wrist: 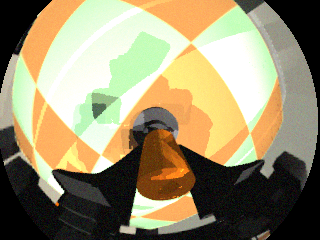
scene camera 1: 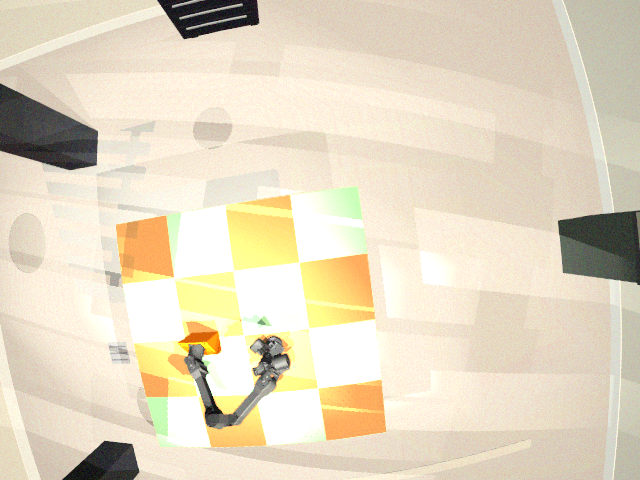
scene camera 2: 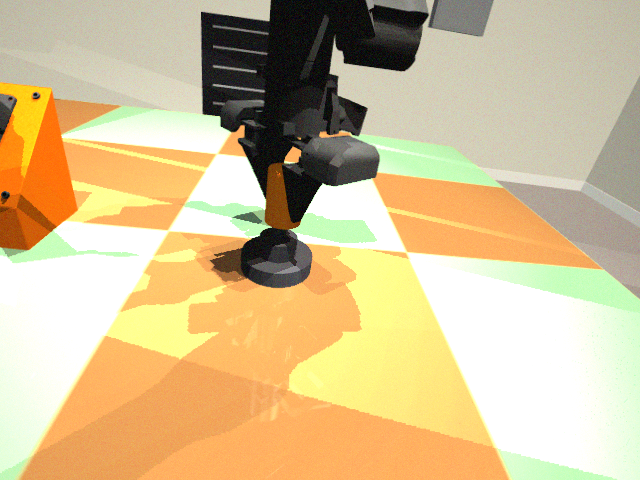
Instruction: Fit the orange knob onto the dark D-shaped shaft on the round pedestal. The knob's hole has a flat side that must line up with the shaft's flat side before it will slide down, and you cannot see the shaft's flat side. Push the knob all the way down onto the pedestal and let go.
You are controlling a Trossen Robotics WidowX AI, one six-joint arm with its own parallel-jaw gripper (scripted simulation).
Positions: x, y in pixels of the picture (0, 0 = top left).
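Labels:
Scene camera 1 does not show an orange knob, which is hidden there by my gripper. The knob is visible in scene camera 2 [277, 216] and in the wrist view [164, 174].

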